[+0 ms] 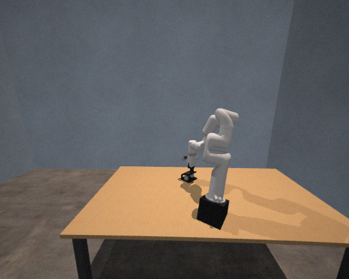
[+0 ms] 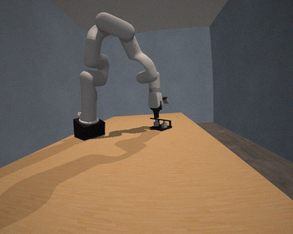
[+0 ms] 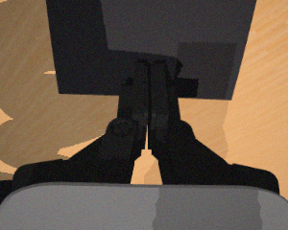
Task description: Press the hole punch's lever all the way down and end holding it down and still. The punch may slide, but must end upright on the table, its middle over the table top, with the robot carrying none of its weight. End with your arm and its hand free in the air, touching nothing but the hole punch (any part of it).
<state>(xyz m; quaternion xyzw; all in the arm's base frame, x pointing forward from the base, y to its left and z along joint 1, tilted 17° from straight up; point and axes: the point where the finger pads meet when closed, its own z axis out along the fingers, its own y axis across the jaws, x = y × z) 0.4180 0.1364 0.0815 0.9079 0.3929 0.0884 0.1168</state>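
My hand is 30 mm short of the black hole punch, 30 mm to the right of it and 60 mm above it.
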